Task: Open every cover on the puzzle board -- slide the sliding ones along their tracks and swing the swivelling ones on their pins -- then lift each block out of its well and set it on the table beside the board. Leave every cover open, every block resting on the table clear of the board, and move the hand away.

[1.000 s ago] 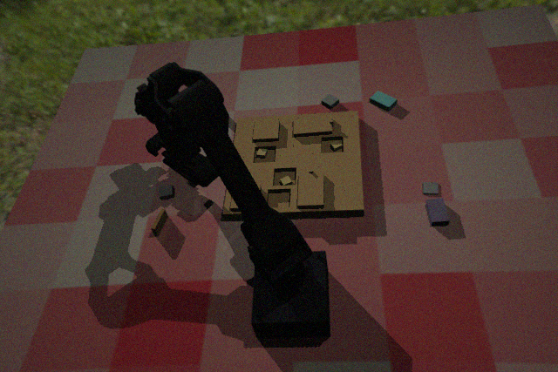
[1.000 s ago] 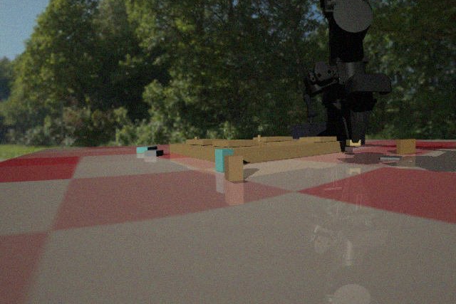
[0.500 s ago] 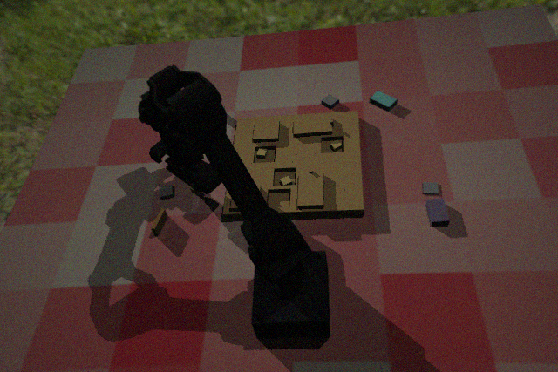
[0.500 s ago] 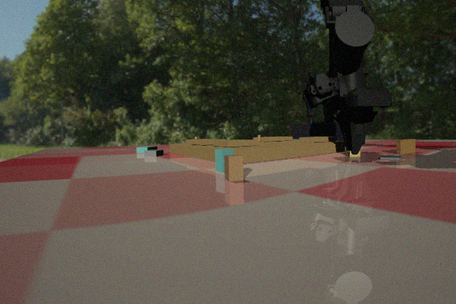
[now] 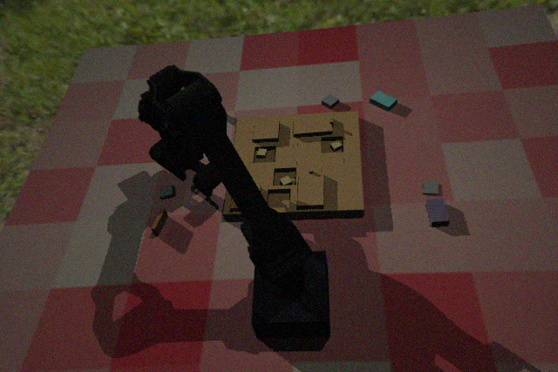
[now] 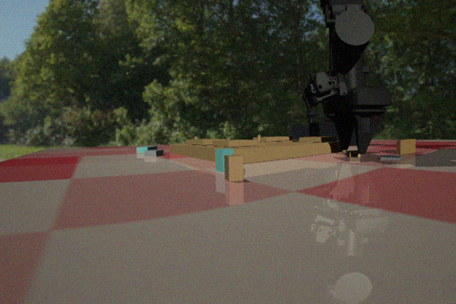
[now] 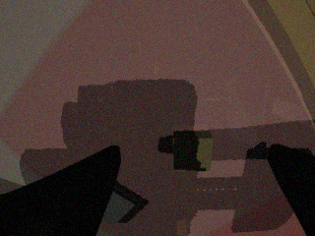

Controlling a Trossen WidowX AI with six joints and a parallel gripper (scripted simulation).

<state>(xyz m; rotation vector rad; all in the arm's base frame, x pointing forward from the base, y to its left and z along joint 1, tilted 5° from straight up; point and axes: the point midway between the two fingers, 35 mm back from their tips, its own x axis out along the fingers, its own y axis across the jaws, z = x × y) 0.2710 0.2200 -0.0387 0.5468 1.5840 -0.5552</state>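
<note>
My gripper tip is now 20 cm to the left of the tan puzzle board, 5 cm short of it and 1 cm below it. Also, from my gripper tip: brown slab: 9 cm behind, 7 cm to the left, 1 cm above; teal cube: 24 cm ahead, 4 cm to the right, 1 cm above; purple block: 51 cm to the right, 11 cm behind.
</note>
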